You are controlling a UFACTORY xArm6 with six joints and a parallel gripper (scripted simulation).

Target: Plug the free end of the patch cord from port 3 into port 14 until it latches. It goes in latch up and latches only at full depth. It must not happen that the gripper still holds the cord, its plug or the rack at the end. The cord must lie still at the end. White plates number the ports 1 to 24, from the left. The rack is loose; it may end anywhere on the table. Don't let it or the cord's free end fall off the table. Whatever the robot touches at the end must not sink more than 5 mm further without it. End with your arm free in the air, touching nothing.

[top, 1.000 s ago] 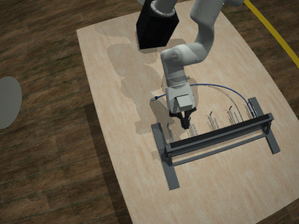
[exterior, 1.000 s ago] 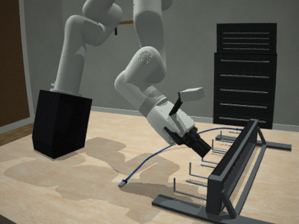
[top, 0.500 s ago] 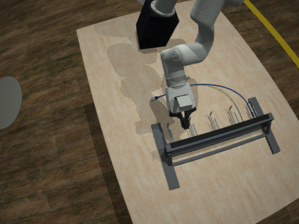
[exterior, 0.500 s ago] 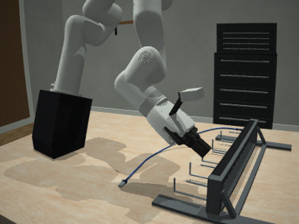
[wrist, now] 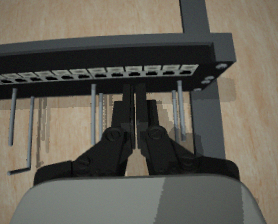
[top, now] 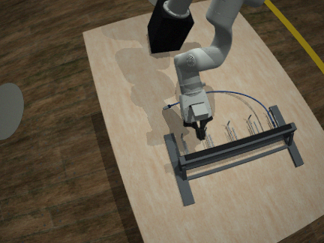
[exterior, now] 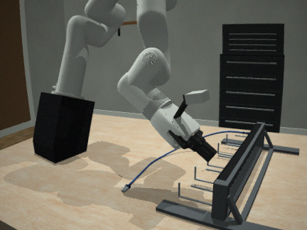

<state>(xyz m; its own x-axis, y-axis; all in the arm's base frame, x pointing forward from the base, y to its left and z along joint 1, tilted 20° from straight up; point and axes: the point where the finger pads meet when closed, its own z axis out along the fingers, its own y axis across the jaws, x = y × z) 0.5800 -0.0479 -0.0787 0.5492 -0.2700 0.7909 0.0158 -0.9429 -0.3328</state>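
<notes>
My gripper is now 20 cm past the plug, 8 cm to the left of it and 12 cm above it.
</notes>
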